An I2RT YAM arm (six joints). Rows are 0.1 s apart.
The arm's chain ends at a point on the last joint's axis. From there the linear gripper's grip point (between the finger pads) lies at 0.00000 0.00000 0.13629 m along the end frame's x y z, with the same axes.
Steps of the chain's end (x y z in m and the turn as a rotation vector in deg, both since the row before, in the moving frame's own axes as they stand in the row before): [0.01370 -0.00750 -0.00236 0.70 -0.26 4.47]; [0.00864 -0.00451 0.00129 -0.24 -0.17 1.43]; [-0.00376 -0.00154 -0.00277 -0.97 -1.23 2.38]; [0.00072 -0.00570 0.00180 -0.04 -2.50 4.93]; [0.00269 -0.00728 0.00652 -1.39 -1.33 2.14]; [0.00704 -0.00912 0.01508 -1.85 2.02 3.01]
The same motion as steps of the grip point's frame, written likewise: [0.01315 -0.00919 -0.00237 0.70 -0.26 4.47]; [0.00823 -0.00394 0.00129 -0.24 -0.17 1.43]; [-0.00673 0.00071 -0.00282 -0.97 -1.23 2.38]; [-0.00522 -0.00586 0.00167 -0.04 -2.50 4.93]; [-0.00053 -0.00403 0.00644 -1.39 -1.33 2.14]; [0.01173 -0.00460 0.01492 -1.85 2.02 3.01]
